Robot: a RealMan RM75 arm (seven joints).
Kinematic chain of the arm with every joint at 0, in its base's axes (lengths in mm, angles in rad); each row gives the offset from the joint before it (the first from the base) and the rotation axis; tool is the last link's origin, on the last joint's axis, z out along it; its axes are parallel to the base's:
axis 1: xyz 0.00 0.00 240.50 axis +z
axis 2: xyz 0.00 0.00 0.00 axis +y
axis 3: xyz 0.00 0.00 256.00 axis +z
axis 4: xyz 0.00 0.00 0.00 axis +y
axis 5: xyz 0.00 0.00 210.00 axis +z
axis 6: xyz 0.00 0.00 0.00 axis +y
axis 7: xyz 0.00 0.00 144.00 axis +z
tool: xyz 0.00 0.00 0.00
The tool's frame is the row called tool.
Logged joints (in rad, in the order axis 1, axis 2, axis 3, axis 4, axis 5, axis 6, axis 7), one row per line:
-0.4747 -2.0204 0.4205 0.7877 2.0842 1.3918 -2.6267
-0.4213 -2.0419 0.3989 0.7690 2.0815 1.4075 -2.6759
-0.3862 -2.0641 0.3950 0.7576 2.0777 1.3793 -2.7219
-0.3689 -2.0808 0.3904 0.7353 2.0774 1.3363 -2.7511
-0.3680 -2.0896 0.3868 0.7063 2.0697 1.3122 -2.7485
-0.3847 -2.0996 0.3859 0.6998 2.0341 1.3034 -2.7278
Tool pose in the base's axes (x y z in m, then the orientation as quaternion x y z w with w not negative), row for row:
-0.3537 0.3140 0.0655 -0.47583 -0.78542 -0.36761 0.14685
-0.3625 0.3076 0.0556 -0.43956 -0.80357 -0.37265 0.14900
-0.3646 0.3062 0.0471 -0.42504 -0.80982 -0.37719 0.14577
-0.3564 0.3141 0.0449 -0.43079 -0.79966 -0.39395 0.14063
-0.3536 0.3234 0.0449 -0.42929 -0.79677 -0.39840 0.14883
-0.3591 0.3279 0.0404 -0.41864 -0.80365 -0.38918 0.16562
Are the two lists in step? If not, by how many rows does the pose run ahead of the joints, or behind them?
The pose runs 2 rows ahead of the joints: the pose in row i belongs to the joints in row i + 2.
